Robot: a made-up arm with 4 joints.
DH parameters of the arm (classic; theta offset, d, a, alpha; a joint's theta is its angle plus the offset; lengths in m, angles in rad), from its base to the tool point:
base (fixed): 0 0.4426 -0.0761 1.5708
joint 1: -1.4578 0 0.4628 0
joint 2: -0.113 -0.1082 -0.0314 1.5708
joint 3: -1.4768 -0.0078 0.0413 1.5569
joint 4: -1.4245 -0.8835 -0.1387 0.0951
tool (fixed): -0.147 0.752 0 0
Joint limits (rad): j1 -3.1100..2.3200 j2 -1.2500..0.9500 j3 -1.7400..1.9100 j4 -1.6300..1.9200
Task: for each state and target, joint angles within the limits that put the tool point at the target. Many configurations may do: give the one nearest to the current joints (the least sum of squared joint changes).
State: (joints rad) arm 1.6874 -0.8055 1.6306 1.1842
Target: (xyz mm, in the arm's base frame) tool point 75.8 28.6 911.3
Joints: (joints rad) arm 2.3125 -1.0395 1.9031 1.3444
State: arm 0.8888 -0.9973 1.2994 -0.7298
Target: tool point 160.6 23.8 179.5
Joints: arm 0.9330 -1.2500 0.7682 -0.5505
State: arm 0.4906 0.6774 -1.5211 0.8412
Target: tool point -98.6 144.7 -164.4
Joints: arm -0.1514 0.5145 -0.9481 0.5161
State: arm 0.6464 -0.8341 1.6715 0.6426
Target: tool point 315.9 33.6 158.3
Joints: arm 0.4229 -1.2500 1.9083 1.0268
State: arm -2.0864 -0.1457 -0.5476 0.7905
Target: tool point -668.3 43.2 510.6
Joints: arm -1.7795 -0.0425 -0.4228 0.9490
